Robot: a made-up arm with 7 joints.
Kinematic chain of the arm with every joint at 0, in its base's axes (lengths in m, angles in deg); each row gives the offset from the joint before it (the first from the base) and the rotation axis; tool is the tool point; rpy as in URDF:
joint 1: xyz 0 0 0.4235 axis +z
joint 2: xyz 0 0 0 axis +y
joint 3: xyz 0 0 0.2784 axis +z
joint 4: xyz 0.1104 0 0 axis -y
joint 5: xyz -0.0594 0 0.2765 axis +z
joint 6: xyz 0 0 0 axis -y
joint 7: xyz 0.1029 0 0 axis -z
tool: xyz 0 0 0 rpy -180 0 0
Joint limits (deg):
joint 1: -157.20..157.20
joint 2: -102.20..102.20
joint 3: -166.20..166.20
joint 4: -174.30..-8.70
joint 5: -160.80..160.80
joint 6: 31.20..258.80
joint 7: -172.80..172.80
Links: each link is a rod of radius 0.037 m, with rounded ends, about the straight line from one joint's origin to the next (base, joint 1, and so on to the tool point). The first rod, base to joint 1, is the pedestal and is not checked.
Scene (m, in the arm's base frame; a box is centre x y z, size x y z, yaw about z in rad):
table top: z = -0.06
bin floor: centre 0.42 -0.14 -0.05 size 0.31 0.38 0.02 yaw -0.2
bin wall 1: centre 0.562 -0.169 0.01 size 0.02 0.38 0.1 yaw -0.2
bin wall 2: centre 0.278 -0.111 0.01 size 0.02 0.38 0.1 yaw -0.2
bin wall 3: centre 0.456 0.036 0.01 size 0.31 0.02 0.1 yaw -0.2
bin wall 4: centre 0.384 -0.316 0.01 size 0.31 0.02 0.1 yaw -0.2
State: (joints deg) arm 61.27 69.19 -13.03 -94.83 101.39 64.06 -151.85
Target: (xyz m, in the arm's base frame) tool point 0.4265 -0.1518 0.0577
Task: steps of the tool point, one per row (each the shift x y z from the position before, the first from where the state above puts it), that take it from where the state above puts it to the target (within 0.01 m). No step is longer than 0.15 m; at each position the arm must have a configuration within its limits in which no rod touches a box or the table.
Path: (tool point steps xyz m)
1: 0.1156 -0.0772 0.0343
2: 0.0905 -0.1082 0.0401
3: 0.0571 -0.1307 0.0453
4: -0.0472 -0.1078 -0.0881
5: -0.0714 -0.1046 -0.0595

